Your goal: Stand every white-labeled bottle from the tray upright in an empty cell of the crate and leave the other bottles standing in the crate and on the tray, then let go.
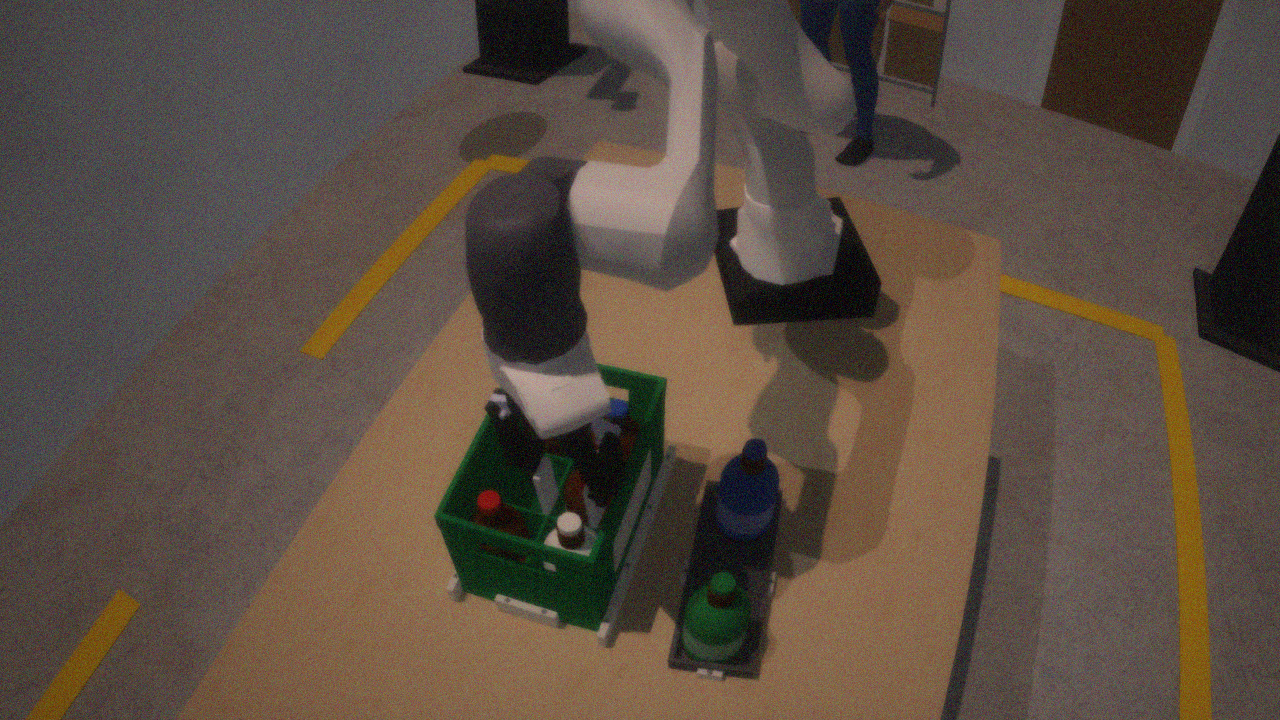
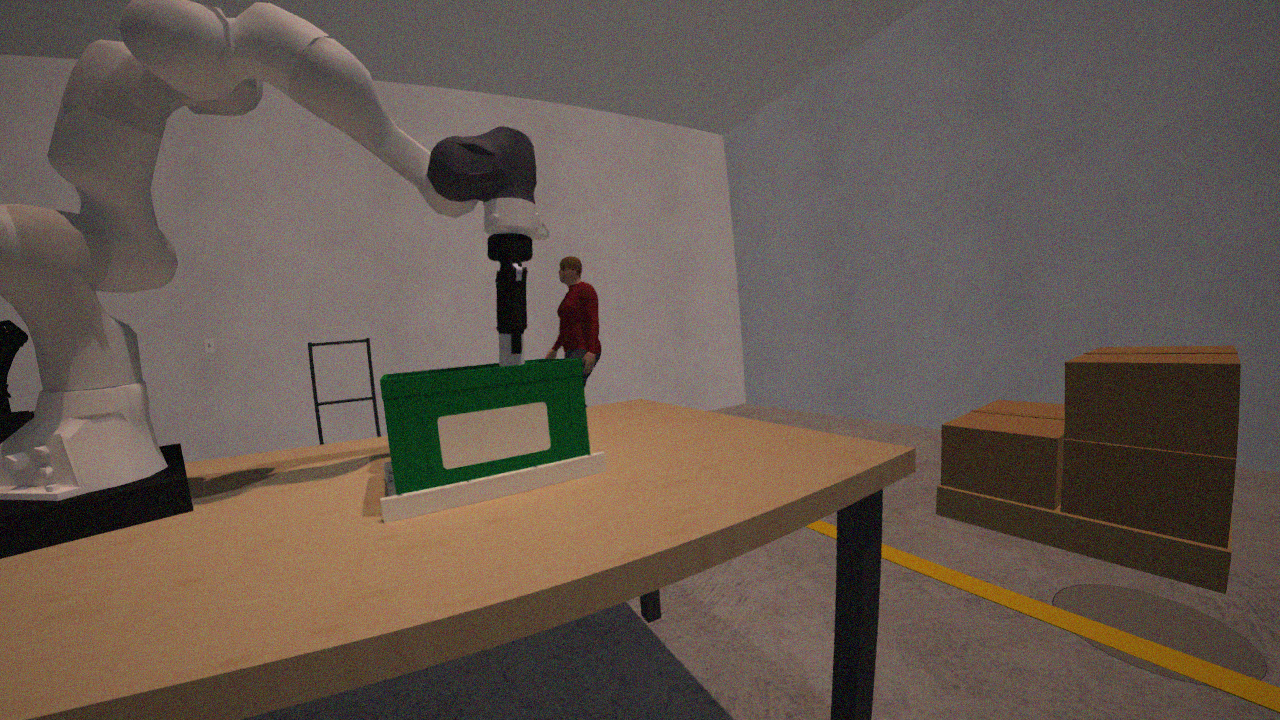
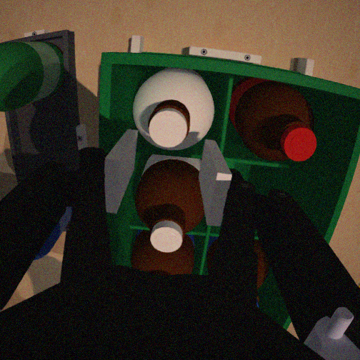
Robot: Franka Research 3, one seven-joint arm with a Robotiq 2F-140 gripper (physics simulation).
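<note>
The gripper (image 1: 570, 488) (image 2: 511, 349) (image 3: 167, 177) points down into the green crate (image 1: 523, 580) (image 2: 570, 416) (image 3: 200, 62). Its fingers are partly open on either side of a brown, white-capped bottle (image 3: 167, 197) with a pale label, upright in a cell and not gripped. A white-shouldered, white-capped bottle (image 1: 569, 532) (image 3: 175, 97) stands in the adjacent end cell. A red-capped brown bottle (image 1: 488, 504) (image 3: 272, 120) stands beside that one. More brown bottles with blue labels are partly hidden under the gripper. A blue bottle (image 1: 747, 497) and a green bottle (image 1: 716, 622) (image 3: 20, 75) stand on the dark tray (image 1: 729, 559) (image 3: 45, 135).
Pale holders (image 1: 528, 610) (image 2: 492, 490) (image 3: 225, 54) edge the crate's base on the wooden table (image 1: 877, 573) (image 2: 716, 501). The tray lies close alongside the crate. The black robot base (image 1: 796, 300) is behind them. Stacked cartons (image 2: 1150, 447) and a person in red (image 2: 580, 313) are beyond the table.
</note>
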